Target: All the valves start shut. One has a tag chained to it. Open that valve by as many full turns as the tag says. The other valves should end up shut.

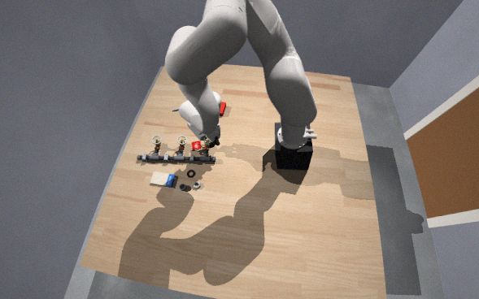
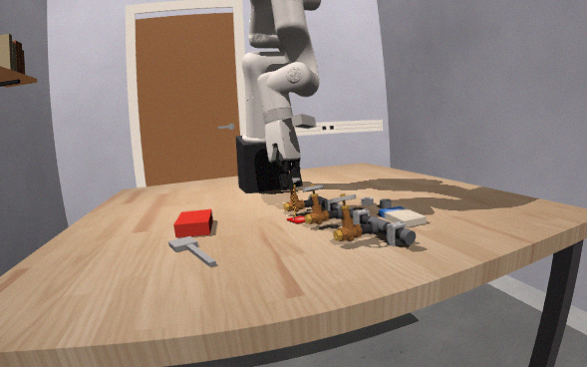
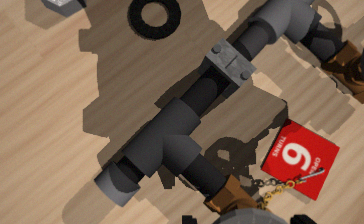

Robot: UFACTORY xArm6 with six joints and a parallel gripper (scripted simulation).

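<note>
The red tag lies 8 cm below my hand, 8 cm ahead of it and 1 cm to the right of it. Also, from my hand: grey hammer-like tool: 24 cm to the right, 21 cm ahead, 8 cm below; then grey box: 21 cm to the left, 19 cm ahead, 7 cm below; then red box: 25 cm to the right, 7 cm below, 5 cm ahead.
</note>
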